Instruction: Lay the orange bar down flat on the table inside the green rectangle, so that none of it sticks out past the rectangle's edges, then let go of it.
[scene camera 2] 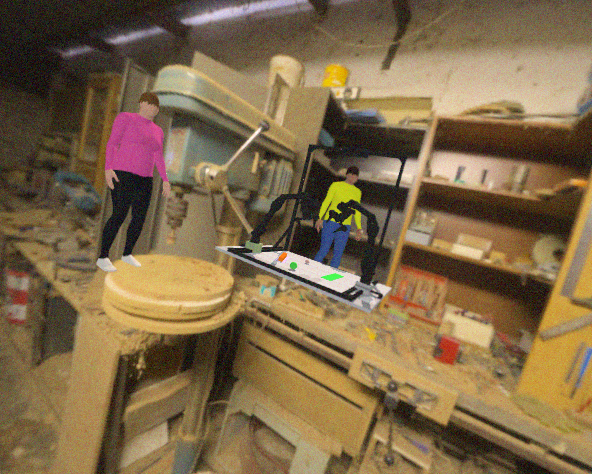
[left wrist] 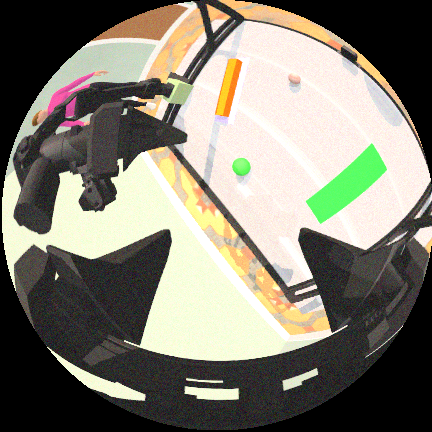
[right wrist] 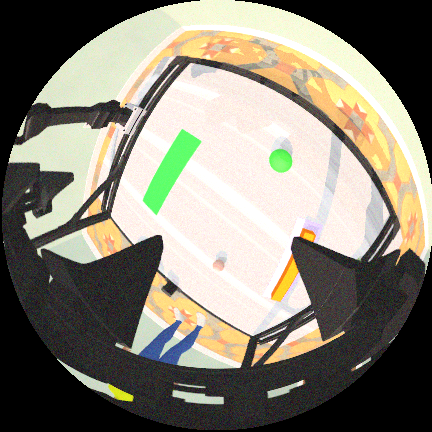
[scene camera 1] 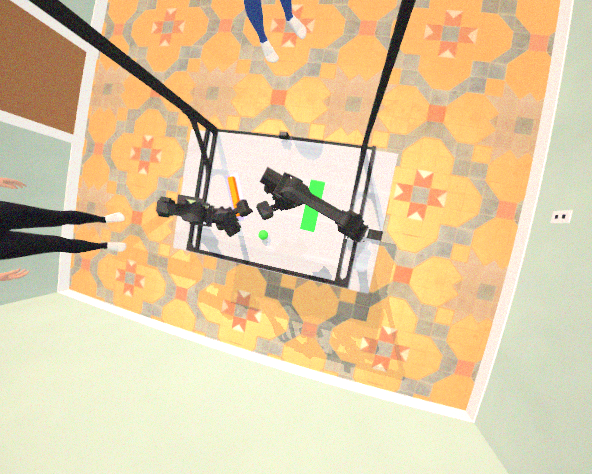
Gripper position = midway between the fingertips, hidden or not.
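An orange bar point(left wrist: 232, 70) rests on the table. The left gripper point(left wrist: 237, 235) is open, and the left gripper holds nothing. The right gripper point(right wrist: 229, 243) is open as well, and the right gripper holds nothing.
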